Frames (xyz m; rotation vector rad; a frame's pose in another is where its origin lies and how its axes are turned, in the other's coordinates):
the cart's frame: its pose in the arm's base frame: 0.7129 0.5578 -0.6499 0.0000 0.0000 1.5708
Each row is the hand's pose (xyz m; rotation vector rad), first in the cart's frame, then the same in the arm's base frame.
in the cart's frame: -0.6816 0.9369 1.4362 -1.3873 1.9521 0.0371
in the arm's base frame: -0.2240 -0.1238 0.7863 -2.5025 0.4233 0.7307
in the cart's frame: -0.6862 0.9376 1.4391 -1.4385 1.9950 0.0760
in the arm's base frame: -0.2247 -0.1284 0.7892 -2.5783 0.4179 0.7116
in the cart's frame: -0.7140 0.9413 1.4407 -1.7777 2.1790 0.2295
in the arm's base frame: -0.2284 -0.1562 0.7908 -2.9705 0.3013 0.5142
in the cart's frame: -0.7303 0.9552 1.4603 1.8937 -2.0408 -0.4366
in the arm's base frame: -0.2423 -0.1725 0.8104 2.6919 -0.1006 0.0159
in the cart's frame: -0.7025 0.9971 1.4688 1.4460 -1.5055 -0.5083
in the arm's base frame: -0.2842 -0.1447 0.8189 2.0801 -0.0419 0.4622
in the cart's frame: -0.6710 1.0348 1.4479 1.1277 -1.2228 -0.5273
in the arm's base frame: -0.3219 -0.1132 0.7980 1.6787 -0.0679 0.6695
